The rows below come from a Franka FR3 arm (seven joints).
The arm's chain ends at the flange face. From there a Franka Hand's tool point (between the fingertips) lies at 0.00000 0.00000 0.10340 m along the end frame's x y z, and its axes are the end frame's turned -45 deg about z.
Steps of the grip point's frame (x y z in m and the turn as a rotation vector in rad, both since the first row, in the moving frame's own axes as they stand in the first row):
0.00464 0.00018 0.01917 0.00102 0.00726 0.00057
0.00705 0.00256 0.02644 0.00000 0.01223 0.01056
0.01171 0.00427 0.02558 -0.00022 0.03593 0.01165
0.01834 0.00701 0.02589 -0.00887 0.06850 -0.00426
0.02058 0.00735 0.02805 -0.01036 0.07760 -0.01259
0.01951 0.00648 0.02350 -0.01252 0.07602 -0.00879
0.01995 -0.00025 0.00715 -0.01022 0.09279 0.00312
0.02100 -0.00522 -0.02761 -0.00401 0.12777 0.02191
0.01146 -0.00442 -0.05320 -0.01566 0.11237 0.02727
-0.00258 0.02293 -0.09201 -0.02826 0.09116 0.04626
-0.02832 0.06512 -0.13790 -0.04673 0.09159 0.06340
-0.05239 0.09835 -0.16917 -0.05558 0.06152 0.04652
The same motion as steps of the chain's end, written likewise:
0.00295 -0.00255 0.01917 0.00585 0.00441 0.00057
0.00590 -0.00229 0.02645 0.00865 0.00865 0.01056
0.00864 -0.00267 0.02565 0.02525 0.02556 0.01165
0.01228 -0.00364 0.02614 0.04216 0.05471 -0.00426
0.01336 -0.00440 0.02837 0.04755 0.06220 -0.01259
0.01193 -0.00455 0.02381 0.04490 0.06261 -0.00879
0.00640 -0.00827 0.00760 0.05839 0.07284 0.00312
0.00145 -0.00962 -0.02677 0.08751 0.09318 0.02191
-0.00446 -0.00430 -0.05254 0.06838 0.09053 0.02727
0.00557 0.02243 -0.09154 0.04448 0.08444 0.04626
0.01583 0.06902 -0.13735 0.03172 0.09781 0.06340
0.02394 0.10682 -0.16881 0.00420 0.08280 0.04652

